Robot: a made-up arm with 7 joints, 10 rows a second.
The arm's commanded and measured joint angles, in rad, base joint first. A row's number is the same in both.
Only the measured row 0 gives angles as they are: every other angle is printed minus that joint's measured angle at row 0.
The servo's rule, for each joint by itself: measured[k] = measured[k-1] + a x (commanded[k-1-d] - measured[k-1]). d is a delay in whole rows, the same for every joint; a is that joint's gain. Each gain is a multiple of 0.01, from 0.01 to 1. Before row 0 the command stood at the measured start. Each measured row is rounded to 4 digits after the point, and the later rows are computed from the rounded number. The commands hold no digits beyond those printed.
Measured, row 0:
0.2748, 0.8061, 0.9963, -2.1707, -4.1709, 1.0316, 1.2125
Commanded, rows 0 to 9:
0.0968, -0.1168, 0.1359, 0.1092, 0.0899, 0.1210, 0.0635
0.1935, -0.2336, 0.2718, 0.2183, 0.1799, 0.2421, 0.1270
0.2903, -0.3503, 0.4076, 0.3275, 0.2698, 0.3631, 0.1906
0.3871, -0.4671, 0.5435, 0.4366, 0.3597, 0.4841, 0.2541
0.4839, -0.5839, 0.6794, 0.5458, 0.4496, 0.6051, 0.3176
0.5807, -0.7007, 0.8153, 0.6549, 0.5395, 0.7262, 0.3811
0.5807, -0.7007, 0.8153, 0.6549, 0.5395, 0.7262, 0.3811
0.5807, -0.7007, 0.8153, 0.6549, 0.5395, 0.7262, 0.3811
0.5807, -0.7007, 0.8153, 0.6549, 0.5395, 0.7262, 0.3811
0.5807, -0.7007, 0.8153, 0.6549, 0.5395, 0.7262, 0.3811
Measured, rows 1 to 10:
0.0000, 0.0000, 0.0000, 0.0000, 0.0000, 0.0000, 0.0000
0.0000, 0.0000, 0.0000, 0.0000, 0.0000, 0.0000, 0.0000
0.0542, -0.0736, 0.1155, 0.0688, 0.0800, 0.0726, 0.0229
0.1322, -0.1744, 0.2484, 0.1630, 0.1689, 0.1743, 0.0604
0.2207, -0.2852, 0.3837, 0.2666, 0.2587, 0.2876, 0.1073
0.3139, -0.3998, 0.5195, 0.3737, 0.3486, 0.4055, 0.1601
0.4091, -0.5158, 0.6554, 0.4821, 0.4385, 0.5253, 0.2168
0.5052, -0.6323, 0.7913, 0.5910, 0.5284, 0.6458, 0.2759
0.5475, -0.6754, 0.8117, 0.6313, 0.5383, 0.6940, 0.3138
0.5661, -0.6913, 0.8148, 0.6462, 0.5394, 0.7133, 0.3380
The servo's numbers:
d 2
a 0.56 0.63 0.85 0.63 0.89 0.60 0.36

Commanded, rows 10 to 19:
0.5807, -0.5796, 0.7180, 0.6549, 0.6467, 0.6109, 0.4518
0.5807, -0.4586, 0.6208, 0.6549, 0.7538, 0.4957, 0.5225
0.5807, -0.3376, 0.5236, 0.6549, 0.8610, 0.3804, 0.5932
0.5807, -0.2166, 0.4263, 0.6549, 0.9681, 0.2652, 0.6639
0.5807, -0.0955, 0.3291, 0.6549, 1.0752, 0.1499, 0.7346
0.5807, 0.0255, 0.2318, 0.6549, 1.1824, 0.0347, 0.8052
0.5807, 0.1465, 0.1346, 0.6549, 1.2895, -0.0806, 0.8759
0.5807, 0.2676, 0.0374, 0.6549, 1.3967, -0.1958, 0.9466
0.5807, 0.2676, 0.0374, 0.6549, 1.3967, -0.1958, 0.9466
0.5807, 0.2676, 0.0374, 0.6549, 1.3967, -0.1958, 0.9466
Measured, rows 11 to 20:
0.5743, -0.6972, 0.8152, 0.6517, 0.5395, 0.7210, 0.3535
0.5779, -0.6994, 0.8153, 0.6537, 0.5395, 0.7241, 0.3634
0.5795, -0.6239, 0.7326, 0.6545, 0.6349, 0.6562, 0.3952
0.5802, -0.5198, 0.6376, 0.6548, 0.7407, 0.5599, 0.4410
0.5805, -0.4050, 0.5407, 0.6549, 0.8478, 0.4522, 0.4958
0.5806, -0.2863, 0.4435, 0.6549, 0.9549, 0.3400, 0.5563
0.5807, -0.1661, 0.3463, 0.6549, 1.0620, 0.2259, 0.6205
0.5807, -0.0454, 0.2490, 0.6549, 1.1692, 0.1112, 0.6870
0.5807, 0.0755, 0.1518, 0.6549, 1.2763, -0.0039, 0.7550
0.5807, 0.1965, 0.0546, 0.6549, 1.3835, -0.1190, 0.8240

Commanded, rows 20 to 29:
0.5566, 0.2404, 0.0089, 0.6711, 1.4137, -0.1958, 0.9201
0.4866, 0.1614, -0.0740, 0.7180, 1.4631, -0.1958, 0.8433
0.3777, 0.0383, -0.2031, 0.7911, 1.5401, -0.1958, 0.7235
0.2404, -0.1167, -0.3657, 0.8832, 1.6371, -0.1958, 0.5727
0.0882, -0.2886, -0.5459, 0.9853, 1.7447, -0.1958, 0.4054
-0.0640, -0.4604, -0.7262, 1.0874, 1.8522, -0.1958, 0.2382
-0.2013, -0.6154, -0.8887, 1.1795, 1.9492, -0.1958, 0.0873
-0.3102, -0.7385, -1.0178, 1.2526, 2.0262, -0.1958, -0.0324
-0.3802, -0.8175, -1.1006, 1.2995, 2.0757, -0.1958, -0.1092
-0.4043, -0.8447, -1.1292, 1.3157, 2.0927, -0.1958, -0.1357
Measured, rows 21 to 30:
0.5807, 0.2413, 0.0400, 0.6549, 1.3952, -0.1651, 0.8681
0.5807, 0.2579, 0.0378, 0.6549, 1.3965, -0.1835, 0.8964
0.5672, 0.2469, 0.0132, 0.6651, 1.4118, -0.1909, 0.9049
0.5221, 0.1930, -0.0609, 0.6984, 1.4575, -0.1938, 0.8827
0.4412, 0.0955, -0.1818, 0.7568, 1.5310, -0.1950, 0.8254
0.3288, -0.0382, -0.3381, 0.8364, 1.6254, -0.1955, 0.7344
0.1941, -0.1960, -0.5147, 0.9302, 1.7316, -0.1957, 0.6160
0.0496, -0.3626, -0.6945, 1.0292, 1.8389, -0.1958, 0.4800
-0.0909, -0.5219, -0.8596, 1.1239, 1.9371, -0.1958, 0.3386
-0.2137, -0.6584, -0.9941, 1.2050, 2.0164, -0.1958, 0.2050

